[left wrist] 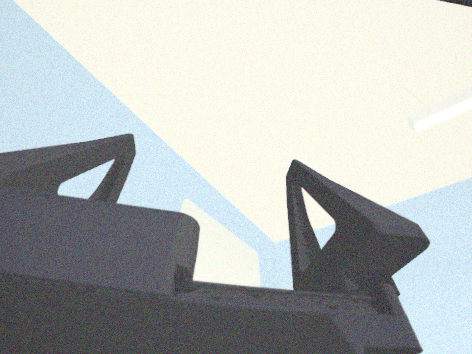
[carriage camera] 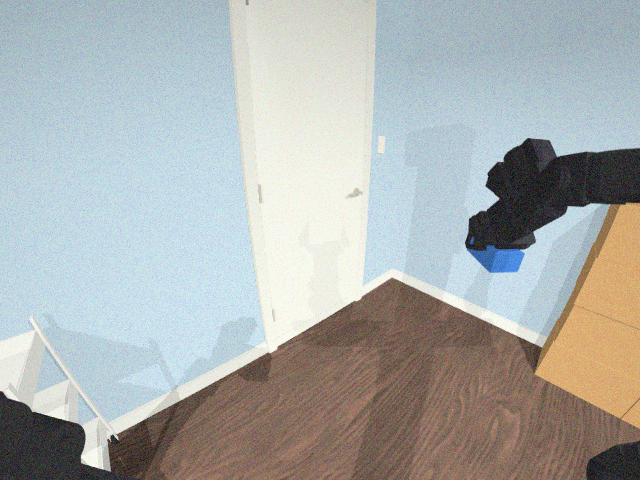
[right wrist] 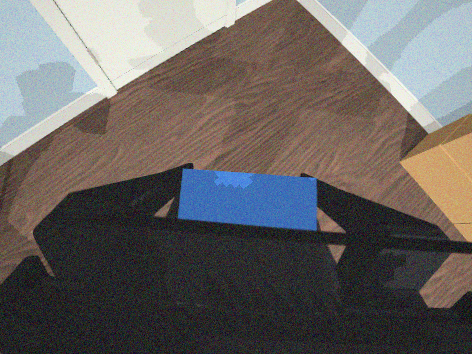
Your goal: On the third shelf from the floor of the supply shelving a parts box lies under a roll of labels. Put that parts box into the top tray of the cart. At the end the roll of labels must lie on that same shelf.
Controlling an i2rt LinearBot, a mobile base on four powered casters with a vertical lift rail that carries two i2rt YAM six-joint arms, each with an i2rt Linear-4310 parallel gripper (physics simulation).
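Places are measured from the left arm's base along level axes (x ahead, y left, z up), in metres.
Pixels of known places: left gripper, fingertip midpoint: (left wrist: 214, 155); right gripper, fingertip midpoint: (carriage camera: 479, 244) (right wrist: 246, 178).
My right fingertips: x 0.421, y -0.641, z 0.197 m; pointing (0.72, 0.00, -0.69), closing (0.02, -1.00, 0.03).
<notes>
Behind a point stands the place of what it marks.
The blue parts box (carriage camera: 504, 260) {y -0.637, x 0.327, z 0.210 m} (right wrist: 247, 200) {y -0.640, x 0.404, z 0.227 m} is held between the fingers of my right gripper (carriage camera: 498, 246) (right wrist: 246, 178) {y -0.641, x 0.421, z 0.197 m}, in the air above the floor at the right of the carriage view. The fingers press on its two ends. The white cart (carriage camera: 14, 347) {y 0.773, x 0.333, z -0.192 m} shows in part at the lower left of the carriage view, partly hidden by a black arm part. The box is well apart from it, far to its right. My left gripper (left wrist: 214, 155) {y -0.008, x 0.020, z 0.442 m} is open and empty, with wall and ceiling behind its fingers. The supply shelving and the roll of labels do not show.
A white door (carriage camera: 310, 129) {y -0.188, x 1.323, z 0.433 m} stands in the blue wall behind, near the room's corner. A large orange-tan block (carriage camera: 610, 289) {y -1.656, x 0.811, z -0.200 m} (right wrist: 445, 175) {y -1.688, x 0.778, z -0.700 m} stands at the right. Dark wood floor (carriage camera: 320, 413) {y -0.272, x 0.665, z -0.882 m} (right wrist: 250, 115) {y -0.713, x 1.044, z -0.882 m} lies between it and the cart. A ceiling lamp (left wrist: 442, 112) {y -0.995, x 0.192, z 1.196 m} shows in the left wrist view.
</notes>
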